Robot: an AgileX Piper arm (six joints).
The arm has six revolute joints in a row. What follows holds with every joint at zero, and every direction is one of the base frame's. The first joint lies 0.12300 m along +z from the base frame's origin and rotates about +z. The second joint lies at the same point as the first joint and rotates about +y. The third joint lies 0.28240 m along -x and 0.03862 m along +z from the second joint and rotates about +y. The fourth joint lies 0.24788 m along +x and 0.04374 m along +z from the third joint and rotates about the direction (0.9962, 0, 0.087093). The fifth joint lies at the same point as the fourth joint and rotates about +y. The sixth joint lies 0.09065 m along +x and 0.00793 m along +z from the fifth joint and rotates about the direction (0.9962, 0, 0.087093). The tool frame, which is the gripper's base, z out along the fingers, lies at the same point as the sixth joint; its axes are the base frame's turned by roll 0.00, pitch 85.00 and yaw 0.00 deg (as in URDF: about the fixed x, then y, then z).
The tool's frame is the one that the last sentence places.
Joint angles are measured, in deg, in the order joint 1, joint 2, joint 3, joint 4, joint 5, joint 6. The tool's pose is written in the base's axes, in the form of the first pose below.
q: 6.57, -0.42, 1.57, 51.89, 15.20, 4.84
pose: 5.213, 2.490, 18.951, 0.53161, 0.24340, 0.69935, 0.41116
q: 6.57, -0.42, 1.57, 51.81, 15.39, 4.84
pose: 5.204, 2.510, 18.930, 0.53066, 0.24243, 0.70052, 0.41097
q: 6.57, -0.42, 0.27, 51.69, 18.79, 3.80
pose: 4.954, 2.885, 19.357, 0.52100, 0.22048, 0.71299, 0.41425
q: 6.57, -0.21, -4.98, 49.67, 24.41, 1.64
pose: 4.265, 3.377, 21.727, 0.52930, 0.16428, 0.72394, 0.41080
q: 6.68, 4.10, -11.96, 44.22, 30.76, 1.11
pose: 4.024, 3.739, 24.382, 0.52045, 0.11167, 0.75537, 0.38220
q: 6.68, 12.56, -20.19, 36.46, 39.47, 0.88
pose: 4.701, 4.011, 26.833, 0.47682, 0.06054, 0.81326, 0.32802
